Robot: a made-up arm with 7 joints. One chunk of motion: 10 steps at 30 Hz.
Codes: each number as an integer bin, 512 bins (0 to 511) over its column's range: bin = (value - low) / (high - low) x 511, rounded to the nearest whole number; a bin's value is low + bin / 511 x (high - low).
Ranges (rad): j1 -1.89..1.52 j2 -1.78..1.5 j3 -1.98..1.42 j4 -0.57..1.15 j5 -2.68..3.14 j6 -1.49..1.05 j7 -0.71..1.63
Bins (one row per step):
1: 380 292 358 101 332 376 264
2: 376 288 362 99 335 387 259
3: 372 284 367 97 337 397 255
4: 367 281 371 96 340 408 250
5: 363 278 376 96 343 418 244
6: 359 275 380 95 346 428 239
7: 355 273 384 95 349 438 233
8: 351 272 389 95 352 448 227
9: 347 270 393 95 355 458 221
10: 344 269 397 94 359 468 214
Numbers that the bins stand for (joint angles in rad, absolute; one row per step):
1: 0.6458 0.0943 0.4020 -0.2300 1.1013 0.3790 0.4989
2: 0.6191 0.0686 0.4286 -0.2368 1.1355 0.4336 0.4760
3: 0.5924 0.0429 0.4619 -0.2435 1.1582 0.4833 0.4577
4: 0.5591 0.0237 0.4885 -0.2469 1.1924 0.5380 0.4348
5: 0.5324 0.0044 0.5218 -0.2469 1.2266 0.5877 0.4073
6: 0.5057 -0.0148 0.5484 -0.2502 1.2607 0.6374 0.3844
7: 0.4790 -0.0277 0.5750 -0.2502 1.2949 0.6871 0.3570
8: 0.4523 -0.0341 0.6083 -0.2502 1.3291 0.7368 0.3295
9: 0.4256 -0.0469 0.6349 -0.2502 1.3632 0.7866 0.3020
10: 0.4056 -0.0533 0.6615 -0.2536 1.4088 0.8363 0.2700

